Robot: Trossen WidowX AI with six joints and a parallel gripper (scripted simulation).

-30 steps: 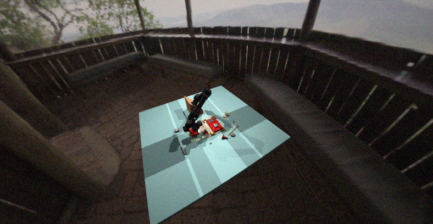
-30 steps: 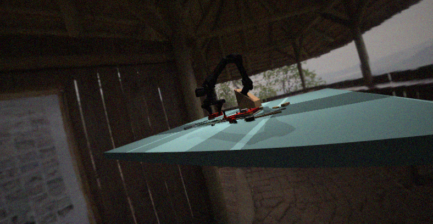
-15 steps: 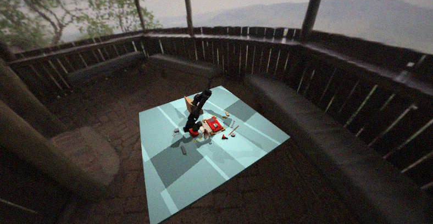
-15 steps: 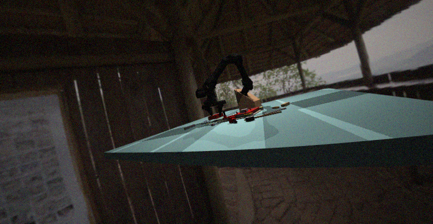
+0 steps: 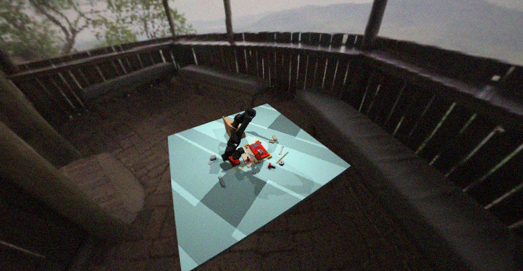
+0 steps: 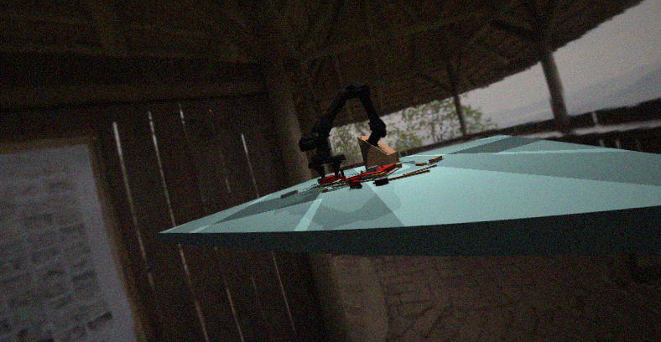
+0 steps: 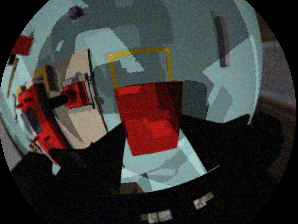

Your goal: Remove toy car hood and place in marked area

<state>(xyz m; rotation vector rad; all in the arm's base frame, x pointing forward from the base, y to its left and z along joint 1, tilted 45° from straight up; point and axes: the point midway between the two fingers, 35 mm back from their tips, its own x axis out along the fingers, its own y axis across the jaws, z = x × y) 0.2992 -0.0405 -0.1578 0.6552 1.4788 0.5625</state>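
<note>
The red hood is right at my gripper tip. Also, from my gripper tip: grey bar (120 mm ahead, 160 mm to the right, 20 mm below); then dark wheel (230 mm ahead, 320 mm to the left, 10 mm below); then wooden rod (180 mm ahead, 370 mm to the left, 20 mm below).
</note>
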